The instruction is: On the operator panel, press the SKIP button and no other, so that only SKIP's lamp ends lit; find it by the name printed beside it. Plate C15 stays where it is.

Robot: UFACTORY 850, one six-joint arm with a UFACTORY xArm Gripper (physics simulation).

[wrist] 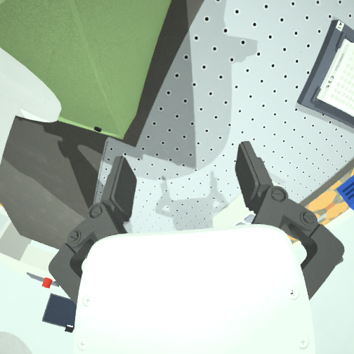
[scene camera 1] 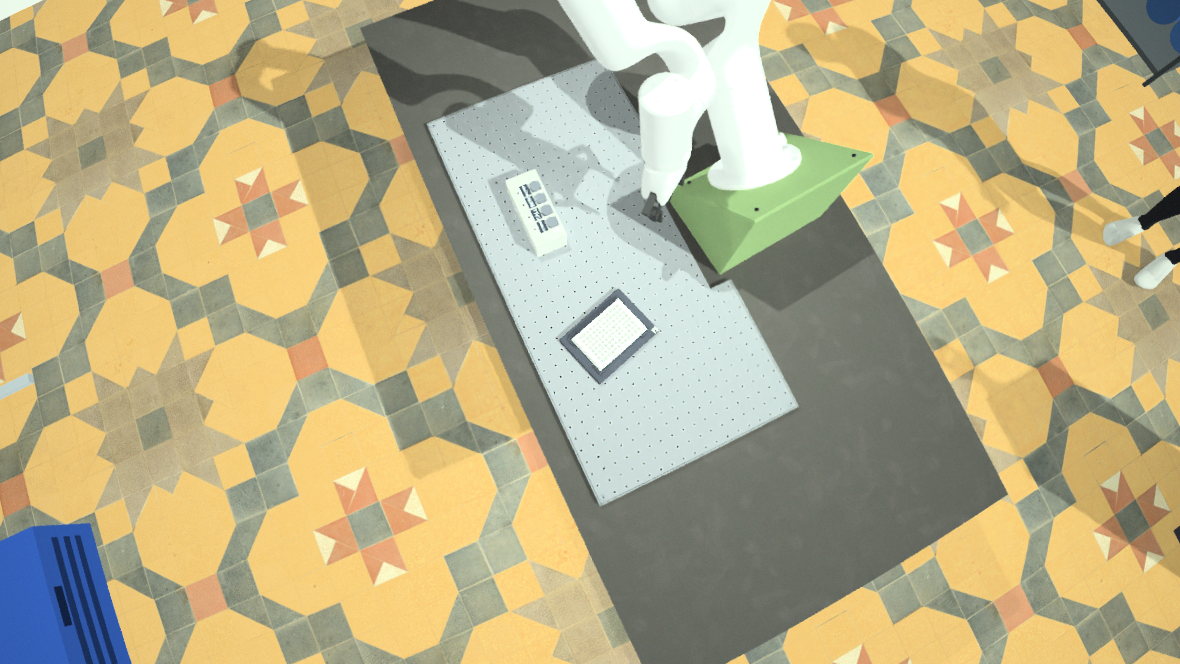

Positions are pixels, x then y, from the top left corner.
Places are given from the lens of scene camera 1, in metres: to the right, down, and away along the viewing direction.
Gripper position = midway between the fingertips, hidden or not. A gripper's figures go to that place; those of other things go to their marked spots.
my gripper (scene camera 1: 665, 200): 0.15, -0.26, 1.19
white plate (scene camera 1: 609, 334): 0.04, 0.01, 1.22
